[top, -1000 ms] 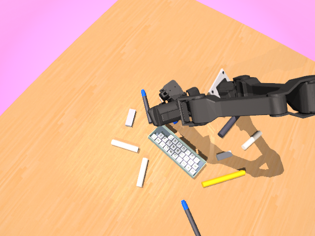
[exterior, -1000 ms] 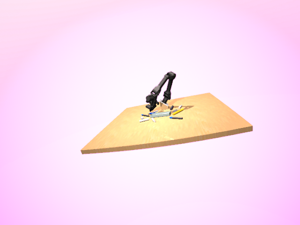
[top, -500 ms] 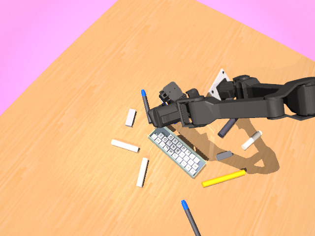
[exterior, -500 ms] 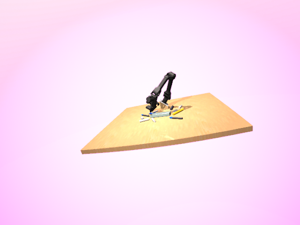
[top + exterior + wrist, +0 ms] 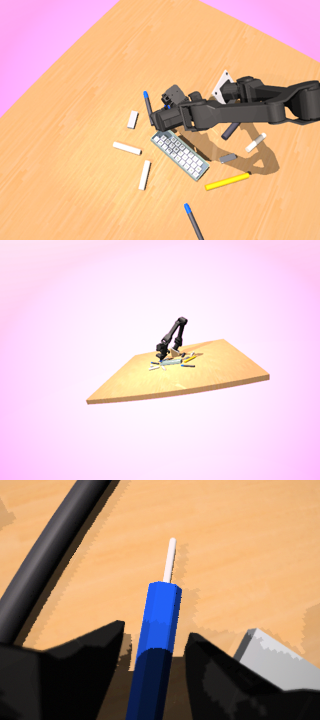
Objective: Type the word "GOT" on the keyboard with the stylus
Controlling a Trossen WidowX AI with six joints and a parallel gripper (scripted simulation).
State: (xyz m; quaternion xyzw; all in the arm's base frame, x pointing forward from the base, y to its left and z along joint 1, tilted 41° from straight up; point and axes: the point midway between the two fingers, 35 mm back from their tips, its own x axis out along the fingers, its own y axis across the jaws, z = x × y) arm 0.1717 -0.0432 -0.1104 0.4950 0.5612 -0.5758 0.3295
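My gripper tip is now 10 mm to the left of the blue stylus, 10 mm past it and 10 mm above it. From my gripper tip the other things lie so: yellow stick 310 mm to the left, 70 mm ahead, 10 mm below; dark cylinder 220 mm to the left, 110 mm behind.
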